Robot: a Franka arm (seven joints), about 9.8 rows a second.
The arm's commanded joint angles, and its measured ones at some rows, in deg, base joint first. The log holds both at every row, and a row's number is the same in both.
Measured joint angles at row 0:
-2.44 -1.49 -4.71 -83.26 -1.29 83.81 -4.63
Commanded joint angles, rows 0 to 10:
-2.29 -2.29 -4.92 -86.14 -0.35 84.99 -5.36
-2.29 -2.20 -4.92 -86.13 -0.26 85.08 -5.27
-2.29 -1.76 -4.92 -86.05 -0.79 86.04 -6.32
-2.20 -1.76 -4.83 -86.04 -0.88 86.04 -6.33
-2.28 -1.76 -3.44 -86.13 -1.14 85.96 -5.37
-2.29 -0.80 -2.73 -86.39 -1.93 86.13 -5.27
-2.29 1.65 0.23 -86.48 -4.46 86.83 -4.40
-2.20 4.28 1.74 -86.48 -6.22 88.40 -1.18
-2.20 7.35 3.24 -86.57 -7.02 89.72 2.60
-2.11 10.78 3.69 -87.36 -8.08 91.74 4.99
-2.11 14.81 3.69 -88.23 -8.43 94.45 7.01
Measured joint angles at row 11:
-1.93 9.46 3.71 -87.01 -7.33 91.79 4.68
